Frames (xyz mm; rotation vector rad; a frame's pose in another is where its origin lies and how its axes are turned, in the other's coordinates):
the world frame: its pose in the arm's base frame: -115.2 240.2 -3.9 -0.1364 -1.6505 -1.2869
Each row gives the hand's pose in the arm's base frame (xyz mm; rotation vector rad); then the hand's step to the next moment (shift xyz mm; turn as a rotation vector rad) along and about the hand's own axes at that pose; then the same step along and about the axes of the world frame.
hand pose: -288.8 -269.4 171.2 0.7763 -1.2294 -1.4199
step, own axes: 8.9 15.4 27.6 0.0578 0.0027 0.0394
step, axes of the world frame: 28.6 1.5 16.0 0.0609 -0.0344 -0.0029
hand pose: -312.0 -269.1 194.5 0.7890 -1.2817 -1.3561
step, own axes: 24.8 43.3 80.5 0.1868 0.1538 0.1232
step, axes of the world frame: 80.2 0.4 50.3 0.2710 0.0134 -0.0107
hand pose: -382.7 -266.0 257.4 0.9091 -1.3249 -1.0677
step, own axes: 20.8 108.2 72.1 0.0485 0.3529 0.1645
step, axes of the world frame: 108.7 44.3 59.7 0.3056 0.1868 0.1602
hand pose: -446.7 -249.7 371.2 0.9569 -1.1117 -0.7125
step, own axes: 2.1 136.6 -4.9 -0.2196 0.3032 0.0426
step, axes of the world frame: 61.2 111.8 49.3 0.0520 0.1959 0.3176
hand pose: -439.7 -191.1 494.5 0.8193 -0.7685 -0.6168
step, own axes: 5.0 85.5 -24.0 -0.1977 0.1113 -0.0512
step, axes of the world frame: 2.5 86.3 21.3 -0.0782 0.0636 0.2096
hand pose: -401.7 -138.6 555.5 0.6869 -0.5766 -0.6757
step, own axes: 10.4 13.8 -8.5 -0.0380 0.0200 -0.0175
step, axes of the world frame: -5.0 17.0 -7.4 -0.0226 0.0120 0.0387
